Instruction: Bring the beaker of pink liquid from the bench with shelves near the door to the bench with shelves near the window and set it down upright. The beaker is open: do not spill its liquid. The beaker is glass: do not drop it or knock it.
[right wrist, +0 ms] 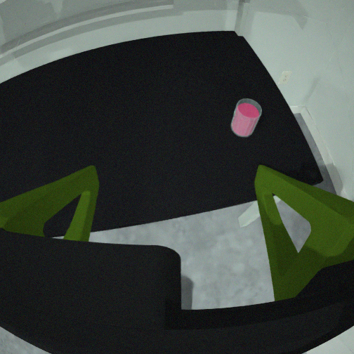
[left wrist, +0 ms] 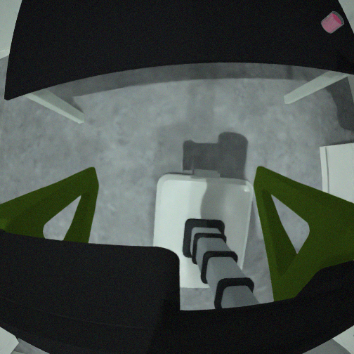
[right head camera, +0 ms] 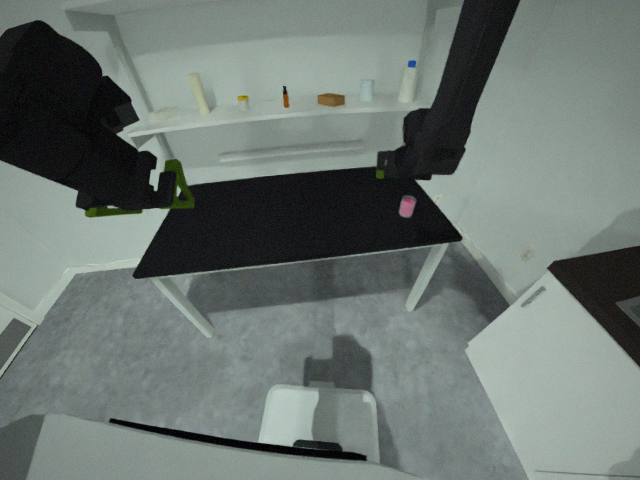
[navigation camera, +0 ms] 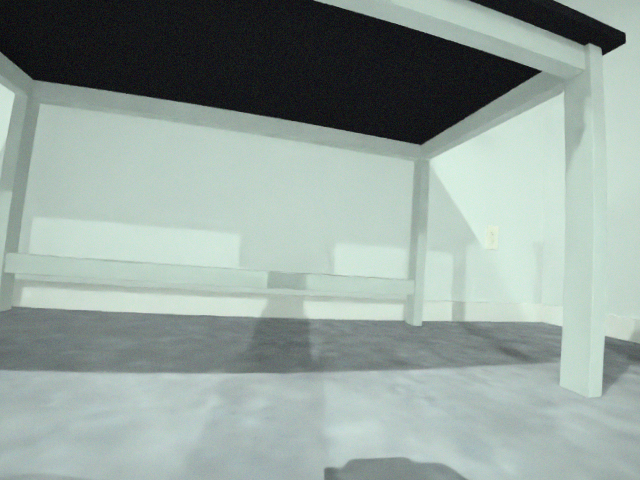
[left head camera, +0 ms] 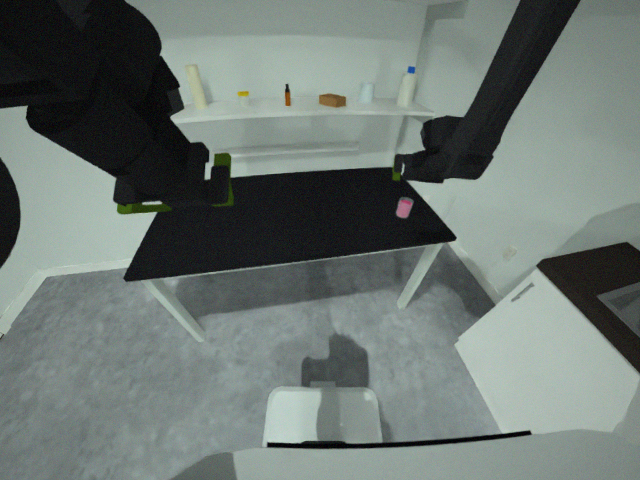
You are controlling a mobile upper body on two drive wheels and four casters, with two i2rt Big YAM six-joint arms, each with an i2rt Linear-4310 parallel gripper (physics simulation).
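The glass beaker of pink liquid stands upright near the right end of the black bench top. My right gripper is open and empty; in the head views it hangs above the bench's back right part, and in the right wrist view the beaker lies beyond its fingertips, towards the right one. My left gripper is open and empty, at the left of the bench in the head views, far from the beaker. The other bench does not show.
A white shelf above the bench holds bottles, jars and a brown block. A white cabinet with a dark top stands at the right. The bench's white legs stand on the grey floor.
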